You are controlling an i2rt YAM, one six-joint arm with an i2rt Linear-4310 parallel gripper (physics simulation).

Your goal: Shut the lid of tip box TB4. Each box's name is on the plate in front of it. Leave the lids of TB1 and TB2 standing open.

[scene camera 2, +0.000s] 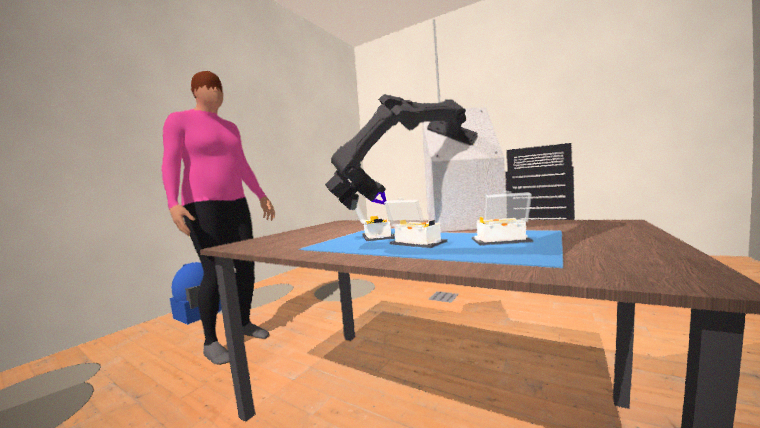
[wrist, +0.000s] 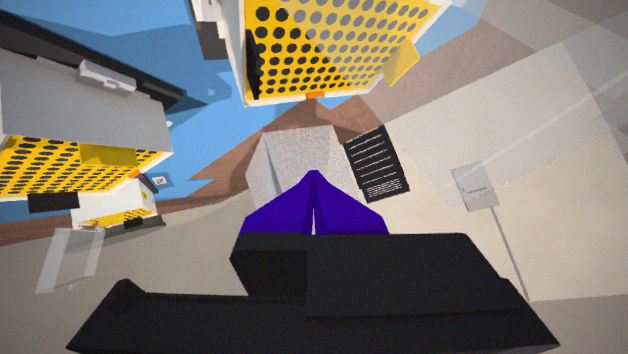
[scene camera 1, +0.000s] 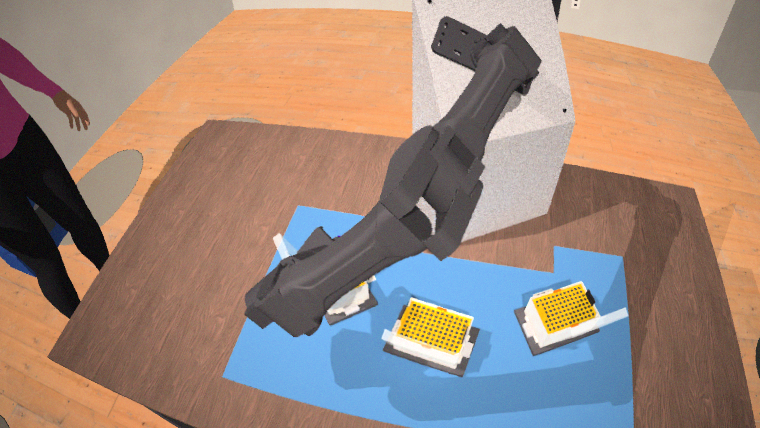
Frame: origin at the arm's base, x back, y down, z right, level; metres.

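Seen in the pictures: gripper, fingertip midpoint: (scene camera 2: 385, 203) (wrist: 313, 177); arm's base at its link origin: (scene camera 2: 451, 131) (scene camera 1: 485, 56).
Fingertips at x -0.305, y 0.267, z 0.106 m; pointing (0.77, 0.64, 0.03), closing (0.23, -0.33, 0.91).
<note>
Pixels of each thing's top centre, then the offset from my fingertips to it. Level surfaces: height alone.
- middle box at its top centre: (wrist: 98, 181) (scene camera 1: 436, 320) (scene camera 2: 419, 222) dx -0.026, dy +0.061, dz -0.178 m
- right box at its top centre: (scene camera 1: 564, 300) (wrist: 132, 218) (scene camera 2: 498, 218) dx +0.113, dy +0.061, dz -0.383 m
- blue mat at its surface level: dy +0.127 m
- brown table at its surface level: dy +0.131 m
Tip box TB4, a white box with a yellow rack (scene camera 1: 351, 304) (scene camera 2: 377, 229) (wrist: 325, 55), is the left one on the blue mat; its name plate is hidden in scene camera 1. Its clear lid (scene camera 1: 280, 245) (scene camera 2: 361, 213) (wrist: 530, 100) stands open on the left side. My gripper (scene camera 2: 382, 202) (wrist: 313, 177) is shut and empty, its purple fingers above TB4, inward of the lid. In scene camera 1 the arm mostly hides the fingers. The middle box (scene camera 1: 436, 326) (scene camera 2: 417, 233) (wrist: 82, 120) and right box (scene camera 1: 566, 308) (scene camera 2: 500, 231) (wrist: 115, 200) have open lids; their names are not readable.
The blue mat (scene camera 1: 255, 361) (scene camera 2: 542, 255) lies on the brown table (scene camera 1: 132, 276) (scene camera 2: 638, 255). The arm reaches over from a speckled pedestal (scene camera 1: 521, 175) (scene camera 2: 462, 191) (wrist: 310, 145) behind. A person (scene camera 1: 21, 186) (scene camera 2: 210, 159) stands left of the table.
</note>
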